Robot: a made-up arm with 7 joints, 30 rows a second.
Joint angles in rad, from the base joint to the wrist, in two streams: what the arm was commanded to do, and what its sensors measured. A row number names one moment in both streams.
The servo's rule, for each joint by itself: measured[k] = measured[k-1] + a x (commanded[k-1-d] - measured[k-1]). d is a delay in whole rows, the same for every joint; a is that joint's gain. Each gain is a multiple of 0.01, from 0.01 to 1. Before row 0 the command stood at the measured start. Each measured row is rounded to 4 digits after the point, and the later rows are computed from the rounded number. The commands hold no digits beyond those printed.
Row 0, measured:
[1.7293 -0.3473 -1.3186 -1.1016 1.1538 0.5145 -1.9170]
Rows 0 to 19, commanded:
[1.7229 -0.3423 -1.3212 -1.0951 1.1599 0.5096 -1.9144]
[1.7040 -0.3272 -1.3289 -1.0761 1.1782 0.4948 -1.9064]
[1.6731 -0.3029 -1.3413 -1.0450 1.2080 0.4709 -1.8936]
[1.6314 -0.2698 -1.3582 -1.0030 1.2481 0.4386 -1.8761]
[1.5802 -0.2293 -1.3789 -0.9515 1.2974 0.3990 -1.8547]
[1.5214 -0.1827 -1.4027 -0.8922 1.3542 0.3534 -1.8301]
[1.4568 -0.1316 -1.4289 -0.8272 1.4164 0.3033 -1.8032]
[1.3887 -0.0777 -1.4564 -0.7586 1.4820 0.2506 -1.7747]
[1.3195 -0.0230 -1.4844 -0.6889 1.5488 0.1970 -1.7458]
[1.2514 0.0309 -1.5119 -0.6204 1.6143 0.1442 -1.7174]
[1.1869 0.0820 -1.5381 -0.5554 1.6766 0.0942 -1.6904]
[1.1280 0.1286 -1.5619 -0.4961 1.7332 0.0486 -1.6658]
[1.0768 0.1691 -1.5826 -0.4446 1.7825 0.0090 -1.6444]
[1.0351 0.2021 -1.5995 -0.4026 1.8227 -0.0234 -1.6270]
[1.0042 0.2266 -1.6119 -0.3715 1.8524 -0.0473 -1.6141]
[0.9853 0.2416 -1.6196 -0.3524 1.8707 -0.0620 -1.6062]
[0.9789 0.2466 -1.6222 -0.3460 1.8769 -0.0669 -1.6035]
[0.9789 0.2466 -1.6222 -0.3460 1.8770 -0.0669 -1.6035]
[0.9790 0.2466 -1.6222 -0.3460 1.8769 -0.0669 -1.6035]
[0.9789 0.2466 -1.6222 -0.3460 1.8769 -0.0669 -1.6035]
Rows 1 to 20, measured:
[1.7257 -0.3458 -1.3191 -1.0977 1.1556 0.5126 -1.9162]
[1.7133 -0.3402 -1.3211 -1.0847 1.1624 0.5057 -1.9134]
[1.6904 -0.3290 -1.3251 -1.0609 1.1761 0.4921 -1.9077]
[1.6568 -0.3112 -1.3317 -1.0262 1.1977 0.4712 -1.8985]
[1.6131 -0.2866 -1.3411 -0.9814 1.2276 0.4430 -1.8858]
[1.5608 -0.2554 -1.3534 -0.9279 1.2656 0.4081 -1.8696]
[1.5015 -0.2183 -1.3685 -0.8675 1.3108 0.3672 -1.8503]
[1.4372 -0.1761 -1.3861 -0.8022 1.3622 0.3217 -1.8284]
[1.3701 -0.1302 -1.4058 -0.7342 1.4182 0.2731 -1.8044]
[1.3024 -0.0819 -1.4270 -0.6659 1.4770 0.2228 -1.7792]
[1.2366 -0.0327 -1.4492 -0.5996 1.5369 0.1726 -1.7534]
[1.1747 0.0157 -1.4717 -0.5375 1.5958 0.1242 -1.7280]
[1.1189 0.0617 -1.4939 -0.4818 1.6518 0.0793 -1.7038]
[1.0711 0.1038 -1.5150 -0.4343 1.7031 0.0392 -1.6815]
[1.0330 0.1406 -1.5344 -0.3966 1.7479 0.0055 -1.6620]
[1.0058 0.1709 -1.5514 -0.3701 1.7847 -0.0208 -1.6458]
[0.9905 0.1936 -1.5656 -0.3556 1.8124 -0.0388 -1.6335]
[0.9839 0.2095 -1.5769 -0.3498 1.8318 -0.0498 -1.6248]
[0.9811 0.2206 -1.5860 -0.3475 1.8453 -0.0565 -1.6186]
[0.9798 0.2284 -1.5932 -0.3466 1.8548 -0.0606 -1.6142]
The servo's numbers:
d 0
a 0.57 0.30 0.20 0.60 0.30 0.39 0.29

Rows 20 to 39, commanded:
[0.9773 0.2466 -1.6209 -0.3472 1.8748 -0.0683 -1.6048]
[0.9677 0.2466 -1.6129 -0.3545 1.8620 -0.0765 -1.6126]
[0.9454 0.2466 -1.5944 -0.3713 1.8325 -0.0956 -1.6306]
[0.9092 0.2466 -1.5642 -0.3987 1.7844 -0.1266 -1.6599]
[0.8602 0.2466 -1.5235 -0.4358 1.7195 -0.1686 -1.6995]
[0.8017 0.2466 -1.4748 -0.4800 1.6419 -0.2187 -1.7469]
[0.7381 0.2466 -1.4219 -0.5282 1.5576 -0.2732 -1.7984]
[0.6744 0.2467 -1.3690 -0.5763 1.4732 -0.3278 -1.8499]
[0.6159 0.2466 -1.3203 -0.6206 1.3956 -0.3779 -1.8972]
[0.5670 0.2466 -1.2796 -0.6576 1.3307 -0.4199 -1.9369]
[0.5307 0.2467 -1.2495 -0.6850 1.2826 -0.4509 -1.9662]
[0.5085 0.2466 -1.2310 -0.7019 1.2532 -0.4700 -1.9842]
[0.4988 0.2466 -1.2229 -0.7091 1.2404 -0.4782 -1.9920]
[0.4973 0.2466 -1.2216 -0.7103 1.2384 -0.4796 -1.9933]
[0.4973 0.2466 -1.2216 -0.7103 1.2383 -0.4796 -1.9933]
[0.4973 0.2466 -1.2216 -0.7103 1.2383 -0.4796 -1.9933]
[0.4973 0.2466 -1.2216 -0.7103 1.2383 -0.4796 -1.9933]
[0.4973 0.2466 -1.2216 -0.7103 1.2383 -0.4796 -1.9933]
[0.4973 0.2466 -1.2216 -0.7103 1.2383 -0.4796 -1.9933]
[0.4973 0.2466 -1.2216 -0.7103 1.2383 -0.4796 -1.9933]
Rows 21 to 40, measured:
[0.9784 0.2339 -1.5987 -0.3470 1.8608 -0.0636 -1.6115]
[0.9723 0.2377 -1.6015 -0.3515 1.8612 -0.0686 -1.6118]
[0.9570 0.2404 -1.6001 -0.3634 1.8526 -0.0791 -1.6173]
[0.9298 0.2423 -1.5929 -0.3846 1.8321 -0.0976 -1.6297]
[0.8901 0.2436 -1.5790 -0.4153 1.7983 -0.1253 -1.6499]
[0.8397 0.2445 -1.5582 -0.4541 1.7514 -0.1617 -1.6780]
[0.7818 0.2451 -1.5309 -0.4986 1.6933 -0.2052 -1.7129]
[0.7206 0.2456 -1.4985 -0.5452 1.6273 -0.2530 -1.7526]
[0.6609 0.2459 -1.4629 -0.5904 1.5578 -0.3017 -1.7945]
[0.6074 0.2461 -1.4262 -0.6307 1.4897 -0.3478 -1.8358]
[0.5637 0.2463 -1.3909 -0.6633 1.4276 -0.3880 -1.8736]
[0.5322 0.2464 -1.3589 -0.6865 1.3753 -0.4200 -1.9057]
[0.5132 0.2465 -1.3317 -0.7001 1.3348 -0.4427 -1.9307]
[0.5041 0.2465 -1.3097 -0.7062 1.3059 -0.4571 -1.9489]
[0.5002 0.2465 -1.2921 -0.7087 1.2856 -0.4659 -1.9618]
[0.4985 0.2465 -1.2780 -0.7097 1.2714 -0.4712 -1.9709]
[0.4978 0.2465 -1.2667 -0.7101 1.2615 -0.4745 -1.9774]
[0.4975 0.2465 -1.2577 -0.7102 1.2545 -0.4765 -1.9820]
[0.4974 0.2465 -1.2505 -0.7103 1.2496 -0.4777 -1.9853]
[0.4973 0.2465 -1.2447 -0.7103 1.2462 -0.4784 -1.9876]

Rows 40 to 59, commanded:
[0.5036 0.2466 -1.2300 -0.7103 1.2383 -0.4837 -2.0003]
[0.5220 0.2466 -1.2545 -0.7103 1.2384 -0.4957 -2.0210]
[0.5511 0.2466 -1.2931 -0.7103 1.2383 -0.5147 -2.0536]
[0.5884 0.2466 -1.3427 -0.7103 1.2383 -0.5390 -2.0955]
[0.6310 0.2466 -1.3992 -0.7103 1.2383 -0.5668 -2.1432]
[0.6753 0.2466 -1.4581 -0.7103 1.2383 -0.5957 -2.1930]
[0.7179 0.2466 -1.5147 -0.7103 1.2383 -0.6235 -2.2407]
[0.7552 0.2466 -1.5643 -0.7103 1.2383 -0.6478 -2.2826]
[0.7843 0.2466 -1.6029 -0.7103 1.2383 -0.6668 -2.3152]
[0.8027 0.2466 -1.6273 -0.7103 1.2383 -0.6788 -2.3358]
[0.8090 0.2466 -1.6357 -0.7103 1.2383 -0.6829 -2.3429]
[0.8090 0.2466 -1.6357 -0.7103 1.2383 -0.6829 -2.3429]
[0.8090 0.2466 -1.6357 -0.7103 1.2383 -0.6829 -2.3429]
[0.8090 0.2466 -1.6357 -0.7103 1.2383 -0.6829 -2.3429]
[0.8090 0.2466 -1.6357 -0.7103 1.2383 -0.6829 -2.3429]
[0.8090 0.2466 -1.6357 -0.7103 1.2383 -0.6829 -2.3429]
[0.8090 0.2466 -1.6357 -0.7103 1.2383 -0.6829 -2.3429]
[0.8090 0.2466 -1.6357 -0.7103 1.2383 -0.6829 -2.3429]
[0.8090 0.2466 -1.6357 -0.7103 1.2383 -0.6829 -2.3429]
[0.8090 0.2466 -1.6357 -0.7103 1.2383 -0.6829 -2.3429]
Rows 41 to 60, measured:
[0.5009 0.2465 -1.2418 -0.7103 1.2438 -0.4805 -1.9913]
[0.5129 0.2465 -1.2443 -0.7103 1.2422 -0.4864 -1.9999]
[0.5347 0.2465 -1.2541 -0.7103 1.2410 -0.4974 -2.0155]
[0.5653 0.2465 -1.2718 -0.7103 1.2402 -0.5136 -2.0387]
[0.6027 0.2465 -1.2973 -0.7103 1.2396 -0.5343 -2.0690]
[0.6441 0.2465 -1.3295 -0.7103 1.2392 -0.5582 -2.1050]
[0.6862 0.2465 -1.3665 -0.7103 1.2389 -0.5837 -2.1444]
[0.7255 0.2465 -1.4061 -0.7103 1.2387 -0.6087 -2.1845]
[0.7590 0.2465 -1.4455 -0.7103 1.2386 -0.6314 -2.2224]
[0.7839 0.2465 -1.4819 -0.7103 1.2385 -0.6499 -2.2553]
[0.7982 0.2465 -1.5127 -0.7103 1.2384 -0.6628 -2.2807]
[0.8044 0.2465 -1.5373 -0.7103 1.2384 -0.6706 -2.2987]
[0.8070 0.2465 -1.5570 -0.7103 1.2384 -0.6754 -2.3115]
[0.8081 0.2465 -1.5727 -0.7103 1.2384 -0.6783 -2.3206]
[0.8086 0.2465 -1.5853 -0.7103 1.2384 -0.6801 -2.3271]
[0.8088 0.2465 -1.5954 -0.7103 1.2384 -0.6812 -2.3317]
[0.8089 0.2465 -1.6035 -0.7103 1.2384 -0.6819 -2.3349]
[0.8090 0.2465 -1.6099 -0.7103 1.2384 -0.6823 -2.3372]
[0.8090 0.2465 -1.6151 -0.7103 1.2384 -0.6825 -2.3389]
[0.8090 0.2465 -1.6192 -0.7103 1.2384 -0.6827 -2.3401]

